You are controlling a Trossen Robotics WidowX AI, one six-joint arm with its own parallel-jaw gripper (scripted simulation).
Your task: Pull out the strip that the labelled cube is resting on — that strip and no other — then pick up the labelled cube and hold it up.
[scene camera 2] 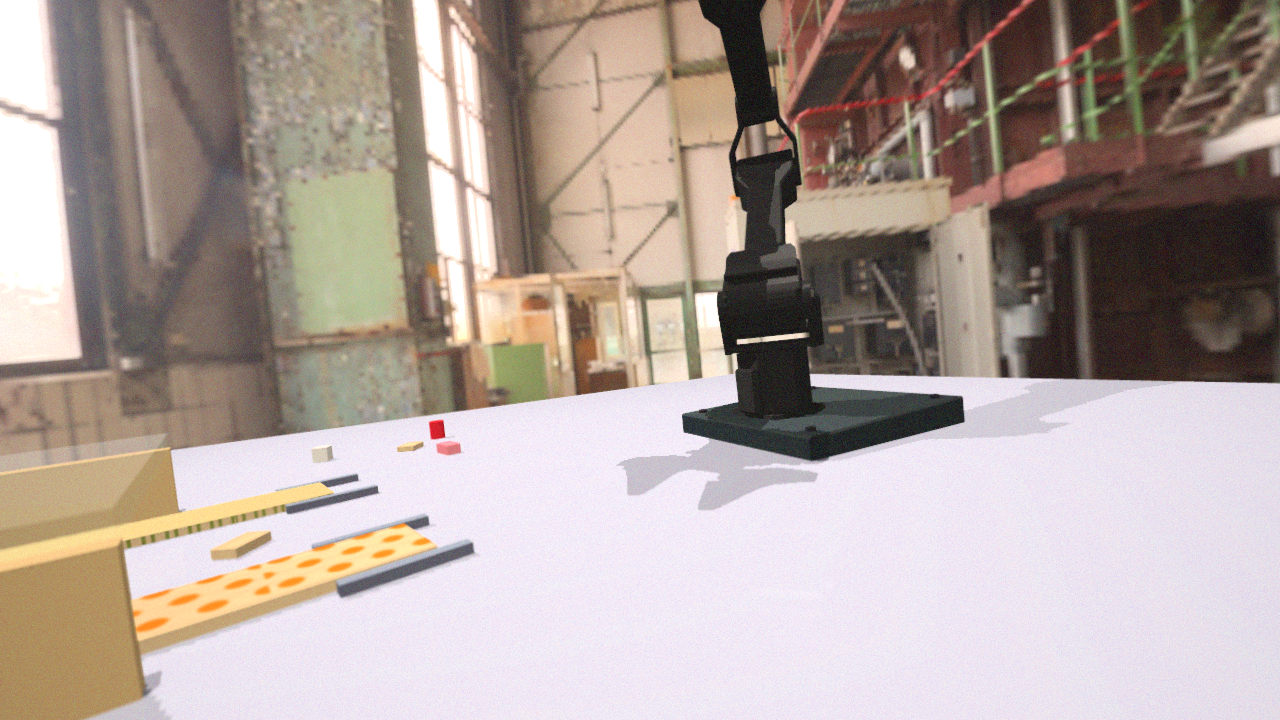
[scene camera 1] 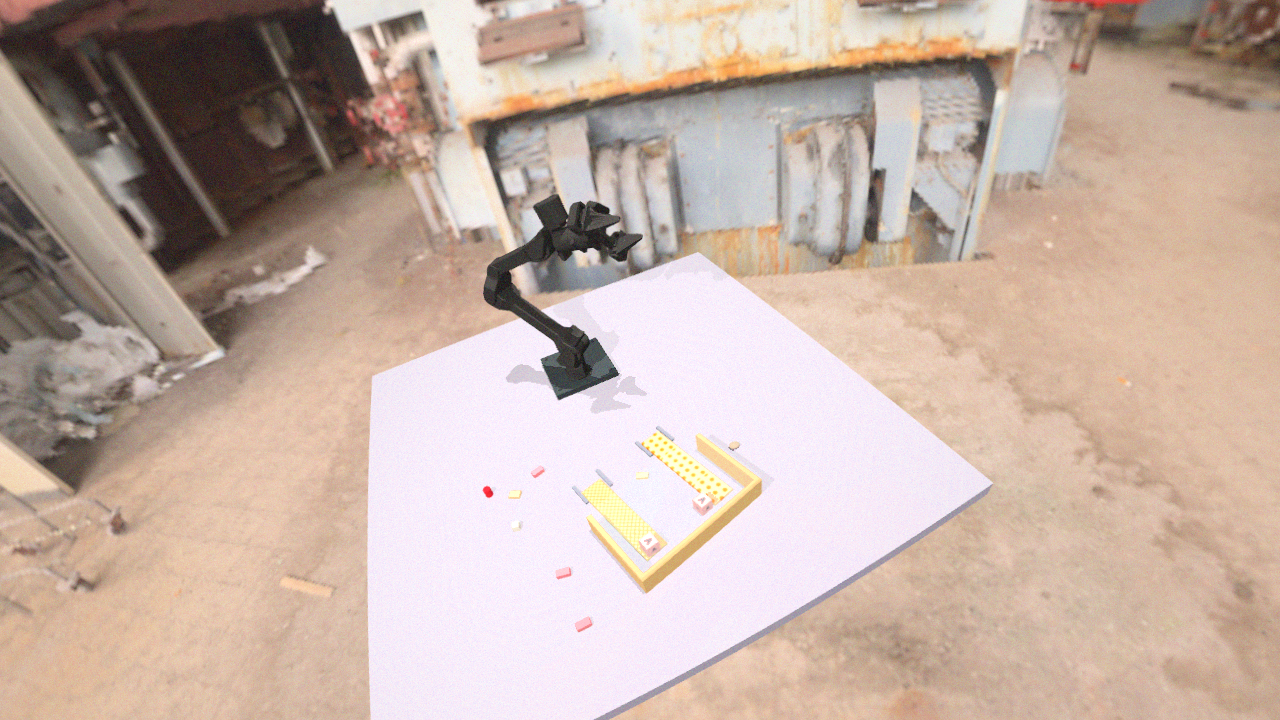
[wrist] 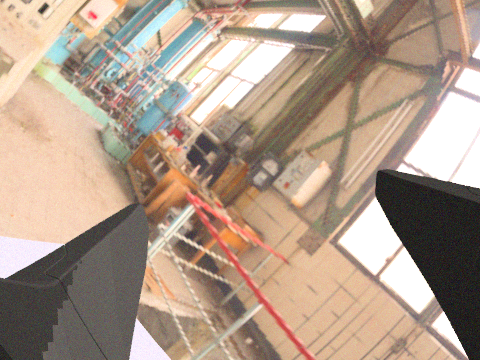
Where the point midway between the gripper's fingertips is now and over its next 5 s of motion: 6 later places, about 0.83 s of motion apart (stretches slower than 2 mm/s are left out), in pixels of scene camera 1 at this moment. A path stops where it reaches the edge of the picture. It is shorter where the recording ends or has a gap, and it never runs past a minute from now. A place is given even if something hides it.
The gripper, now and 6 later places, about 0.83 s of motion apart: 631,227; 611,393; 606,412; 592,473; 594,484; 597,492; 590,485
